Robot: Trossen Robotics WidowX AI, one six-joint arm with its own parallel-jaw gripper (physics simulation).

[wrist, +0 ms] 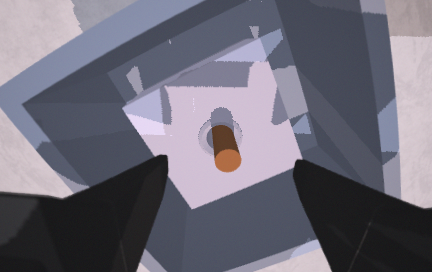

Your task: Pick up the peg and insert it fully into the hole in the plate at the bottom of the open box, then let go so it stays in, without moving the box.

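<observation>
My gripper [231, 165]. Brown peg [227, 157]. Blue-grey box [335, 75], pale plate [235, 87].
</observation>
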